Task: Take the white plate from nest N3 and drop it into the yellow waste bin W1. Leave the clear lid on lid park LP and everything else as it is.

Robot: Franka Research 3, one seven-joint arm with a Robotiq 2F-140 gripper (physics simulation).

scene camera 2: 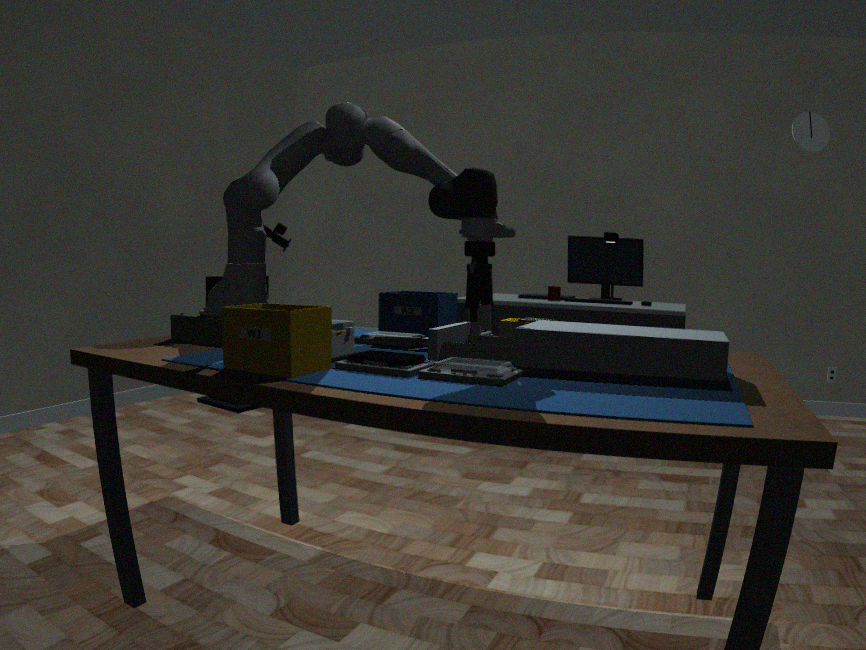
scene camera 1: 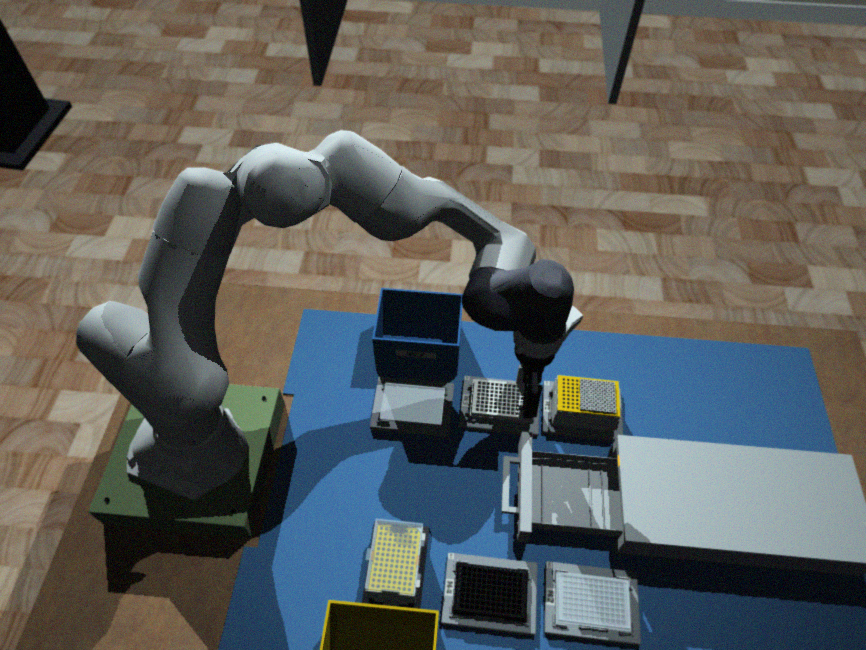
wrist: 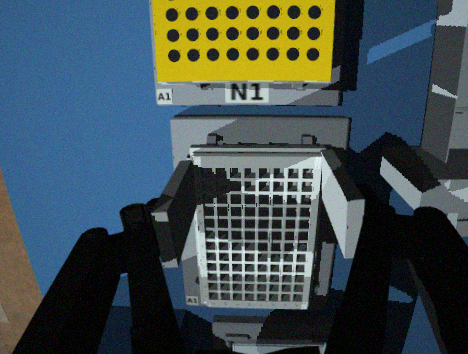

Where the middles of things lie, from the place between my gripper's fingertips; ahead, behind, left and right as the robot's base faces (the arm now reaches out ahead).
Labels:
I see the nest N3 [scene camera 1: 511, 427] 5 cm behind my hand and 3 cm below it. The rest, counted from my hand: clear lid [scene camera 1: 406, 403]: 23 cm behind, 4 cm to the right, 2 cm below; then drawer [scene camera 1: 561, 492]: 13 cm ahead, 18 cm to the right, 1 cm above; then yellow rack [wrist: 190, 49]: 12 cm ahead, 1 cm to the left, 1 cm above.

